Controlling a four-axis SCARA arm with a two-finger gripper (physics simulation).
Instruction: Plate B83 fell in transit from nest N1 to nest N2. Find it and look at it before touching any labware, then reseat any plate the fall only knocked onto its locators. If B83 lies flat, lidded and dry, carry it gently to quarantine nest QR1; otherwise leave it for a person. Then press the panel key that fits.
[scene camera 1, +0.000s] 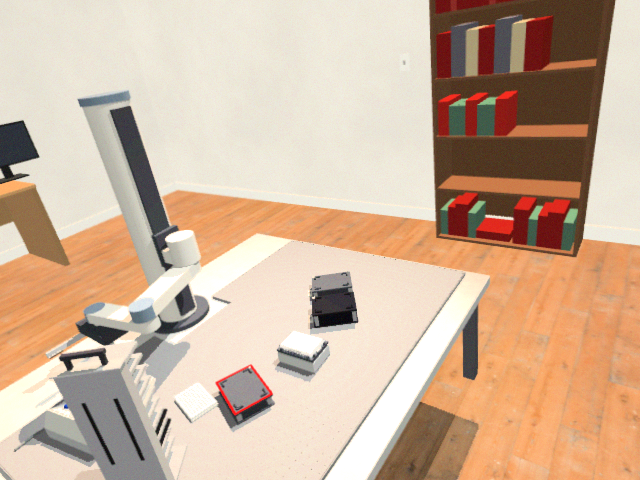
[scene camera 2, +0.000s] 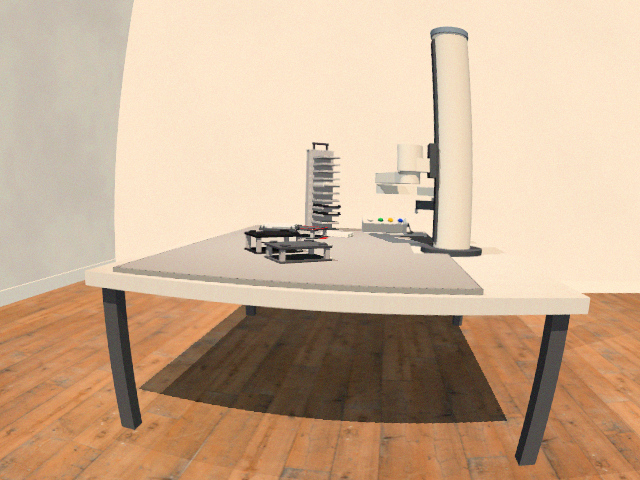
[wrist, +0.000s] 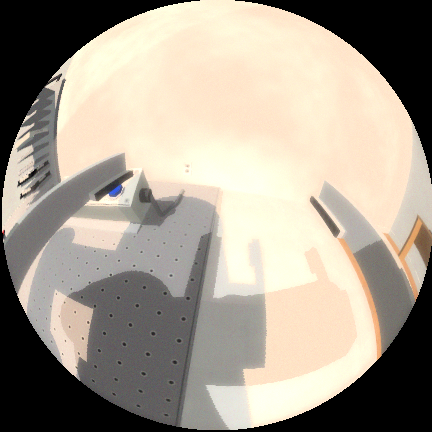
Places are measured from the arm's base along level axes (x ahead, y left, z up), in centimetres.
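Pixels of known places: gripper, between the fingertips: (scene camera 1: 57, 363) (scene camera 2: 431, 211) (wrist: 221, 169); arm's base, origin of its link: (scene camera 1: 180, 315) (scene camera 2: 451, 252).
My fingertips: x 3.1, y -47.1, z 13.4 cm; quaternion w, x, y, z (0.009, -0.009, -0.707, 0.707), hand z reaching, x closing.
Observation:
For each thing: its top centre in the pictures, then the offset to it from my fingertips.
- key panel, centre of its top: (wrist: 87, 174) (scene camera 1: 76, 414) (scene camera 2: 384, 215) dz -3.8, dx +23.2, dy -7.2 cm
- blue key, centre of its top: (wrist: 113, 182) (scene camera 2: 400, 218) dz -4.7, dx +15.4, dy -6.3 cm
- red-rimmed nest, centre of its top: (scene camera 1: 243, 386) (scene camera 2: 304, 225) dz -7.6, dx +57.3, dy +25.4 cm
My gripper (wrist: 221, 169) is open and empty, its two fingers wide apart. It hangs over the table side near the key panel (wrist: 107, 211) (scene camera 2: 383, 226). A blue key (wrist: 115, 191) (scene camera 2: 400, 220) shows partly behind the left finger; green and yellow keys also show in scene camera 2. A white plate (scene camera 1: 195, 401) (scene camera 2: 339, 234) lies flat on the mat beside the red-rimmed nest (scene camera 1: 244, 388); its label, lid and any wetness cannot be made out. Another white plate (scene camera 1: 303, 344) sits on a grey block; its exact seating is unclear. Two dark nests (scene camera 1: 331, 281) (scene camera 1: 333, 303) stand farther along, without visible plates.
A tall storage tower (scene camera 1: 103, 418) (scene camera 2: 309, 188) with many shelves stands near the panel; its shelves also show at the left of the wrist view. The arm's column (scene camera 1: 124, 191) (scene camera 2: 453, 139) stands at the table side. A cable runs from the panel.

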